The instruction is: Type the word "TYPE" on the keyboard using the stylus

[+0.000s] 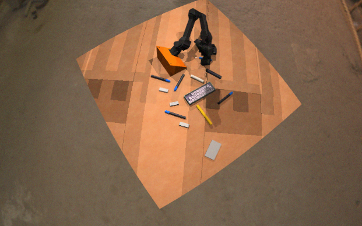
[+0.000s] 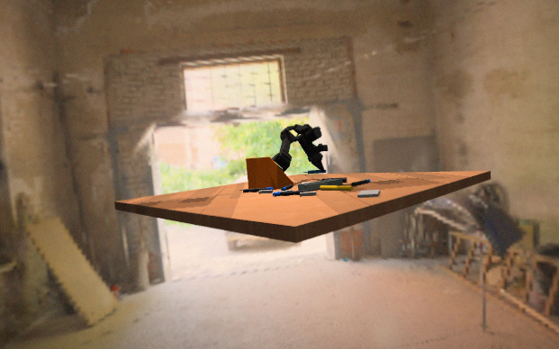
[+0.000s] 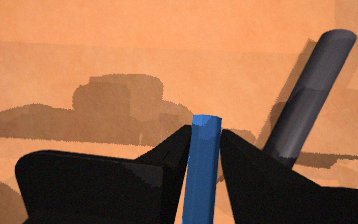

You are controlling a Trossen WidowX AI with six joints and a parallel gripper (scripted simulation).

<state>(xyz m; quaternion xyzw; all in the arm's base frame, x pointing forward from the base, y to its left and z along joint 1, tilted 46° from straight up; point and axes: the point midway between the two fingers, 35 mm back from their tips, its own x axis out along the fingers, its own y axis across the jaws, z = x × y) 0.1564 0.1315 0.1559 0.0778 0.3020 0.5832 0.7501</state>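
My gripper tip is 60 mm to the left of the blue stylus and 40 mm past it. From my gripper tip the other things lie so: dark cylinder 90 mm ahead, 40 mm below, 20 mm to the right; then yellow stick 340 mm ahead, 220 mm to the right, 40 mm below; then white cylinder 140 mm to the right, 80 mm ahead, 40 mm below.
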